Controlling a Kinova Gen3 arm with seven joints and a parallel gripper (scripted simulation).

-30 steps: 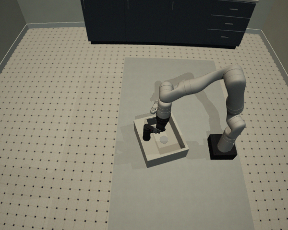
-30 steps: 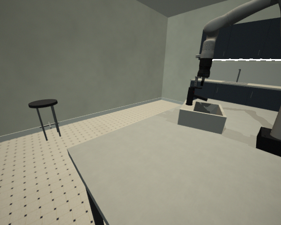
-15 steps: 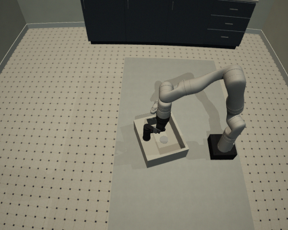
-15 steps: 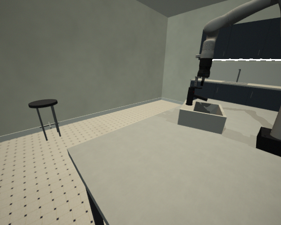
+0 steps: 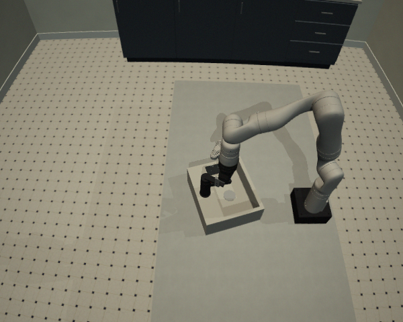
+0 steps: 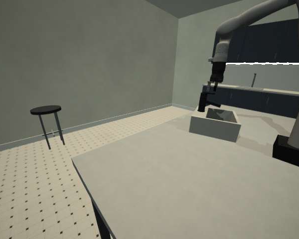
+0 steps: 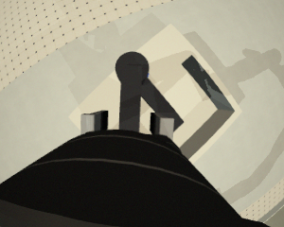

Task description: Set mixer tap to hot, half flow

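Right now the lever is 30 mm below my hand, 20 mm ahead of it and 10 mm to the right of it. Also, from my hand: sink basin 260 mm below, 70 mm to the right, 40 mm behind.
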